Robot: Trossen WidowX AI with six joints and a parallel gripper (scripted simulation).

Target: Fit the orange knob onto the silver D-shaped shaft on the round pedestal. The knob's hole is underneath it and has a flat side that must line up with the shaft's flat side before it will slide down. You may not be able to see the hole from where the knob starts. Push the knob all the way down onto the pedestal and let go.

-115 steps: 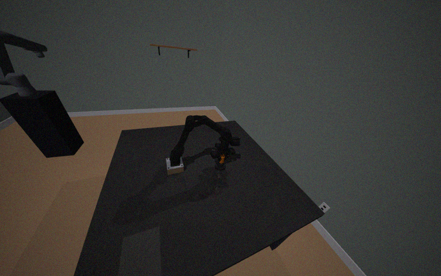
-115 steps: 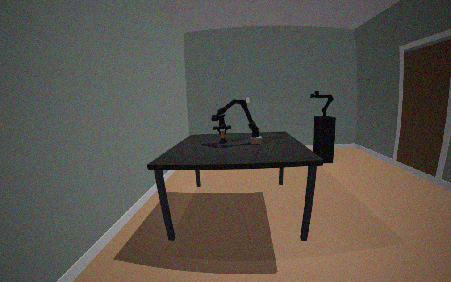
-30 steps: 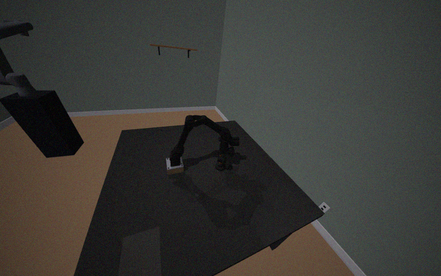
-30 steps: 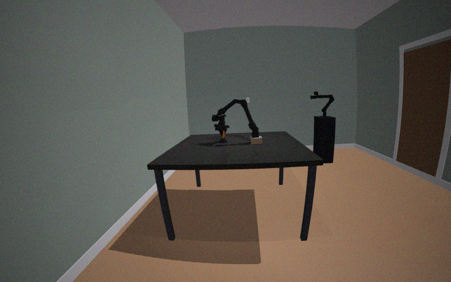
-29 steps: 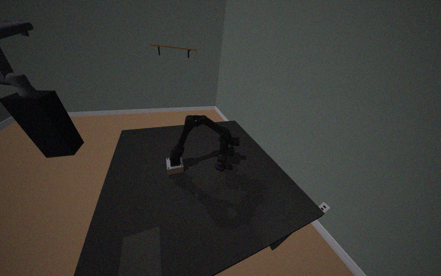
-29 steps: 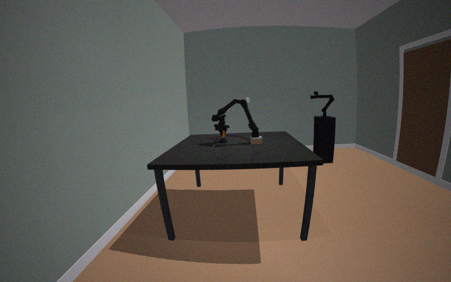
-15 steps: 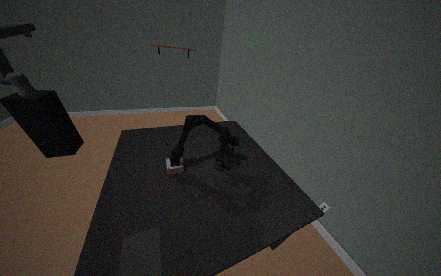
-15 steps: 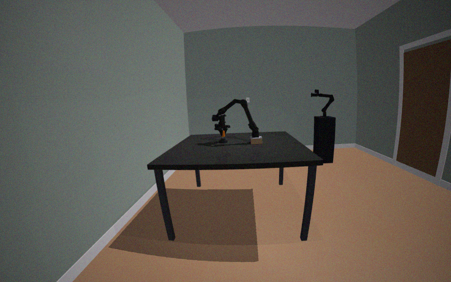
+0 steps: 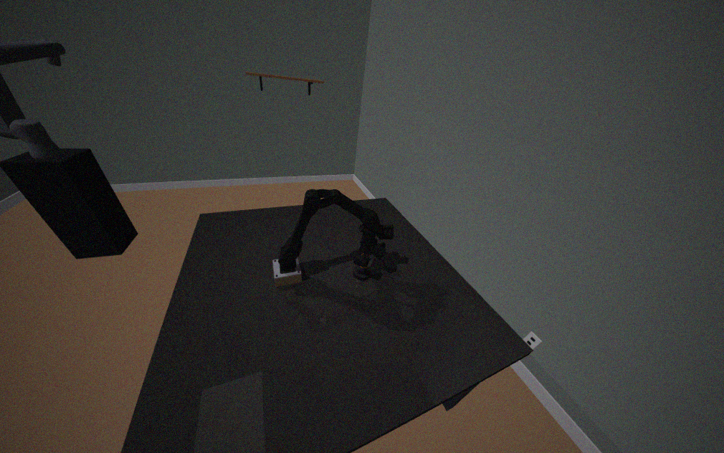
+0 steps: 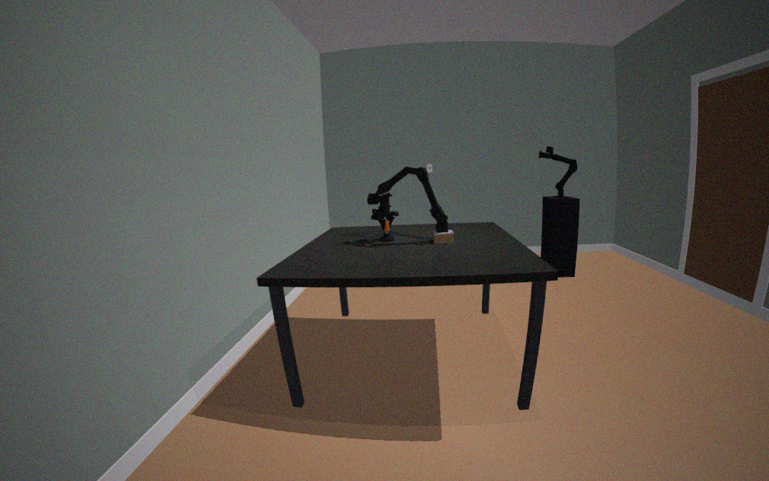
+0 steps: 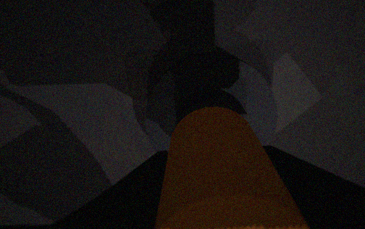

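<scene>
My gripper tip is now 40 mm above the dark round pedestal. Round my gripper tip: orange knob 30 mm above.
</scene>
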